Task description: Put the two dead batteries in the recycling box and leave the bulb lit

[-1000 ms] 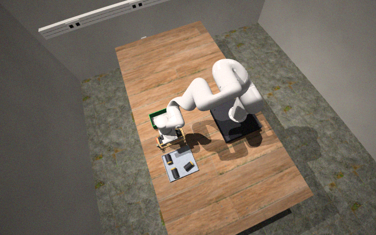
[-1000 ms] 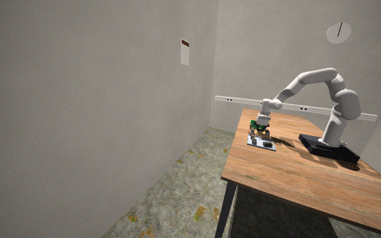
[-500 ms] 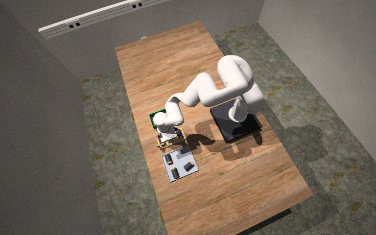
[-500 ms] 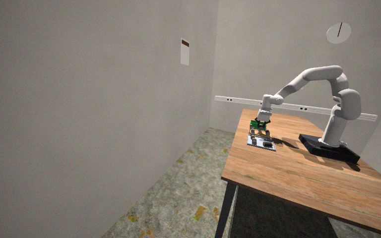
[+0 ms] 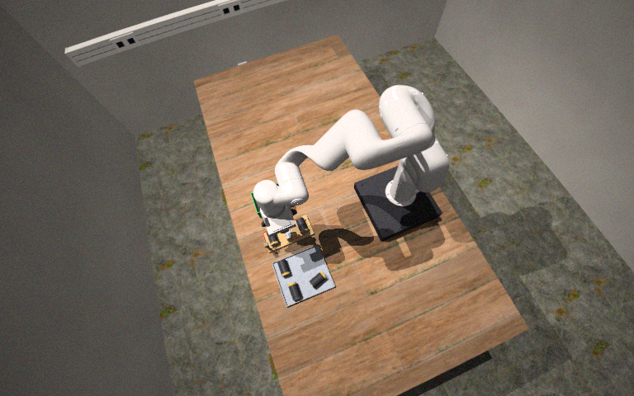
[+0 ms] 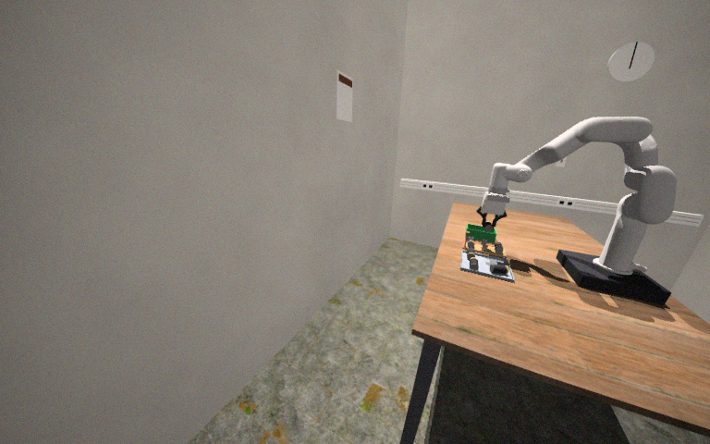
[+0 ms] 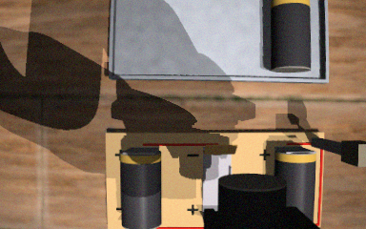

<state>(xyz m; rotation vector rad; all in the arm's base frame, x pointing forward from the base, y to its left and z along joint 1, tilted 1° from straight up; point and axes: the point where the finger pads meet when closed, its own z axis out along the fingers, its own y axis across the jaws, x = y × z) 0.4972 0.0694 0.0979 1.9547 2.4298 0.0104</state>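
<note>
My hand is 4 cm short of the green recycling box, 16 cm to the left of it and 13 cm above it. Round my hand: grey tray 4 cm behind, 18 cm to the left, 14 cm below.
</note>
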